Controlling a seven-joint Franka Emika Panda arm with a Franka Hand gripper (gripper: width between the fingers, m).
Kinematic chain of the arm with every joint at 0, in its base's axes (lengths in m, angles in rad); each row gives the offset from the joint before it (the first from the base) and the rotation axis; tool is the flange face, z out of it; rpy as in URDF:
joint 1: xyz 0 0 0.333 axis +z
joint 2: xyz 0 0 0 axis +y
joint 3: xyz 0 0 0.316 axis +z
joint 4: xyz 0.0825 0 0 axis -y
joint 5: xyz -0.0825 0 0.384 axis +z
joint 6: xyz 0 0 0 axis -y
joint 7: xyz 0.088 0 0 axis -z
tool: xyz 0 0 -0.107 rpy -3.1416 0 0
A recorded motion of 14 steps. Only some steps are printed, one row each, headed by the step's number.
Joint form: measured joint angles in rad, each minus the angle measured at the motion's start. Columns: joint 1, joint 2, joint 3, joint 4, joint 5, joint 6, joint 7.
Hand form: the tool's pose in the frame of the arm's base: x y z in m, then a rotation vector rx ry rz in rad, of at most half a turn. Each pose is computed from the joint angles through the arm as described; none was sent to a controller.
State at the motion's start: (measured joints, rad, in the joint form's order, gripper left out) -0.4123 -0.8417 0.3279 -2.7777 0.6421 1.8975 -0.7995
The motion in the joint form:
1: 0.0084 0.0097 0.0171 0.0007 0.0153 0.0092 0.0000
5: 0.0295 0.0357 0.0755 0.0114 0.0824 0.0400 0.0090
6: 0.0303 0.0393 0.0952 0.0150 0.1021 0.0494 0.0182
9: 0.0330 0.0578 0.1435 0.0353 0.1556 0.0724 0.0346
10: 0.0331 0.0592 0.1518 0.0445 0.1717 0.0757 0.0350
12: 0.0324 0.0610 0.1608 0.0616 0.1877 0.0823 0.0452
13: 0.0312 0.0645 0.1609 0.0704 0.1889 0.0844 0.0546
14: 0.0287 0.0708 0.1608 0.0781 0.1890 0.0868 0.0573
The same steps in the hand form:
1: 0.3094 0.0178 0.4235 -2.7468 -0.5404 -0.1930
5: 0.3178 0.0424 0.4187 -2.7237 -0.5630 -0.2039
6: 0.3199 0.0490 0.4182 -2.7226 -0.5573 -0.2104
9: 0.3276 0.0671 0.4193 -2.7093 -0.5534 -0.2317
10: 0.3299 0.0715 0.4226 -2.7014 -0.5553 -0.2477
12: 0.3339 0.0769 0.4295 -2.6965 -0.5485 -0.2734
13: 0.3360 0.0777 0.4326 -2.6968 -0.5379 -0.2806
14: 0.3384 0.0776 0.4345 -2.6962 -0.5333 -0.2852

